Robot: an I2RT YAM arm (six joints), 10 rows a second.
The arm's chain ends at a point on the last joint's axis. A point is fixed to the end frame.
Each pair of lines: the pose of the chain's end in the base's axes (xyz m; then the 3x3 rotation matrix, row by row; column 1 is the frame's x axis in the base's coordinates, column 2 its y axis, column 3 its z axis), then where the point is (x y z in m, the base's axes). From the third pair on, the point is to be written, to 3 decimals.
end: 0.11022 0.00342 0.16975; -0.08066 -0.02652 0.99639; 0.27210 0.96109 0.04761; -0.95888 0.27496 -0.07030
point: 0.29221 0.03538 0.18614
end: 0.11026 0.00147 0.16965; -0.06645 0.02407 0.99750; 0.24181 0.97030 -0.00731; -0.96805 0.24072 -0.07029
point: 0.29368 0.02439 0.18520
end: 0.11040 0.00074 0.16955; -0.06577 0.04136 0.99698; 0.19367 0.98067 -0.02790; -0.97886 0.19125 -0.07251
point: 0.294 0.021 0.183
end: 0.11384 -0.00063 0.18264; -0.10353 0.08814 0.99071; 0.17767 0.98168 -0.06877; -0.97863 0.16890 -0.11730
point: 0.299 0.013 0.188
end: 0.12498 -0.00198 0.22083; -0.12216 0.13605 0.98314; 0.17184 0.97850 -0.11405; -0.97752 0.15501 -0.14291
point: 0.310 0.003 0.221
